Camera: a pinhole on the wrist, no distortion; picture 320 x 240 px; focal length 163.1 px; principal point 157.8 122.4 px. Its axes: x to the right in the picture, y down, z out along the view. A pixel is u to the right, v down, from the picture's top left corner.
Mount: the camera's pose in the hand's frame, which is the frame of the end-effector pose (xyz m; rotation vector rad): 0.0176 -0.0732 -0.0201 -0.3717 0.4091 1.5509
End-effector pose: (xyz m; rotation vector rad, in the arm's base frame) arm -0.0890 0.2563 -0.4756 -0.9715 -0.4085 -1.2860
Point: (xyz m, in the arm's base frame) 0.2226 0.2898 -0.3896
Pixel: 265 64
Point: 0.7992 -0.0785 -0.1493
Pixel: outside the picture
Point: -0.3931 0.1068 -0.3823
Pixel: behind the camera
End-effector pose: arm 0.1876 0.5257 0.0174 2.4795 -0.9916 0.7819
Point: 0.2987 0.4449 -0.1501
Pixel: 95 135
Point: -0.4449 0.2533 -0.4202
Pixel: outside the picture
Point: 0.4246 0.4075 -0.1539
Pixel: 43 74
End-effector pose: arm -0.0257 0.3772 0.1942 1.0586 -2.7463 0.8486
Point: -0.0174 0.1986 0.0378
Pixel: 95 97
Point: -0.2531 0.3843 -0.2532
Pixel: 221 114
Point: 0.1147 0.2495 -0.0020
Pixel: 68 197
